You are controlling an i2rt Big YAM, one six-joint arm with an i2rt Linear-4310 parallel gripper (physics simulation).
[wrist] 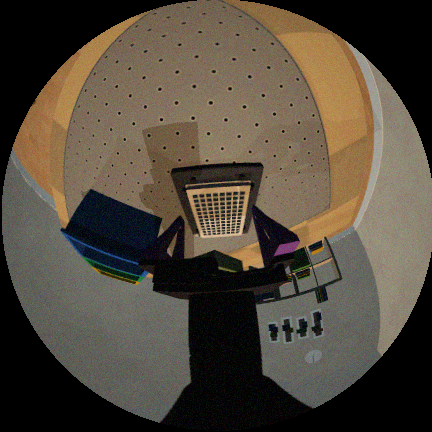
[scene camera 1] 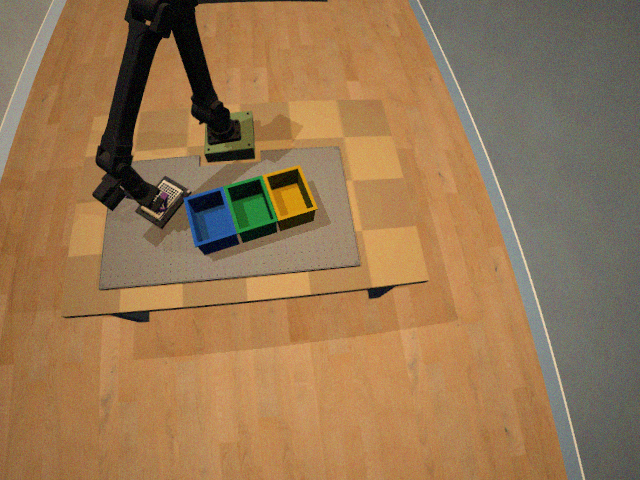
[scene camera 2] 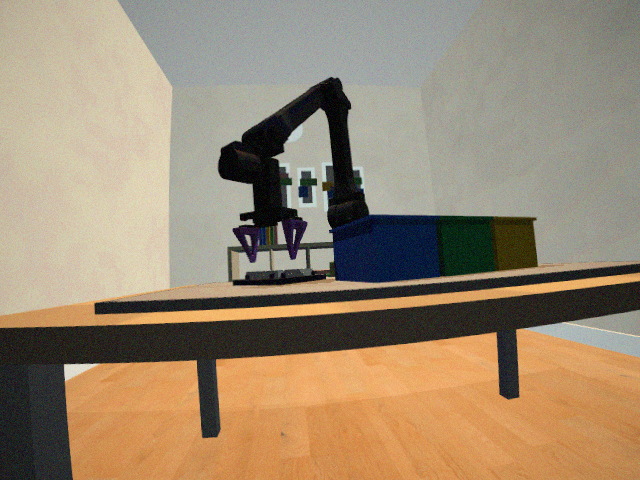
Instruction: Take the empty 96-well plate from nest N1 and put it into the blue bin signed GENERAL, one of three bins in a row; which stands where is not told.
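Where they show: gripper, fingertip midpoint: [wrist: 216,213] [scene camera 1: 154,204] [scene camera 2: 272,261]; arm's base, link origin: [scene camera 1: 224,133].
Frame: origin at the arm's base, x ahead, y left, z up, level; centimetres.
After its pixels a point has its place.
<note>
The pale 96-well plate [scene camera 1: 170,189] @(y -20.3, x 19.3, z -2.2 cm) [wrist: 220,212] @(y -24.1, x 23.1, z -2.2 cm) lies in the dark nest [scene camera 1: 162,223] @(y -23.5, x 31.1, z -3.5 cm) [scene camera 2: 248,282] @(y -29.8, x 27.7, z -4.1 cm) [wrist: 217,171] @(y -28.3, x 28.2, z -3.5 cm), left of the bins. No nest label is readable. My gripper [scene camera 1: 161,203] @(y -25.2, x 25.3, z -0.2 cm) [scene camera 2: 273,259] @(y -25.2, x 25.3, z -0.2 cm) [wrist: 216,213] @(y -25.2, x 25.3, z -0.2 cm) is open and empty, pointing down. Its purple fingertips hang a little above the plate and nest, apart from each other; in the wrist view they stand left and right of the plate. The blue bin [scene camera 1: 219,244] @(y -4.4, x 42.9, z 0.2 cm) [scene camera 2: 387,250] @(y -8.2, x 43.6, z 0.0 cm) [wrist: 115,220] @(y -11.7, x 36.1, z -0.5 cm) is nearest the nest, at the left end of the row. No sign with GENERAL is readable.
The green bin [scene camera 1: 260,231] @(y 8.7, x 40.5, z 0.3 cm) [scene camera 2: 465,245] @(y 7.4, x 40.8, z 0.3 cm) is in the middle of the row and the yellow bin [scene camera 1: 297,219] @(y 20.9, x 38.4, z 0.7 cm) [scene camera 2: 515,242] @(y 20.5, x 38.4, z 0.4 cm) at the right end. The bins stand on a grey perforated board [scene camera 1: 289,253] @(y 16.9, x 47.6, z -4.6 cm). The arm's green base block [scene camera 1: 230,148] @(y 1.8, x 7.1, z 0.1 cm) is behind them.
</note>
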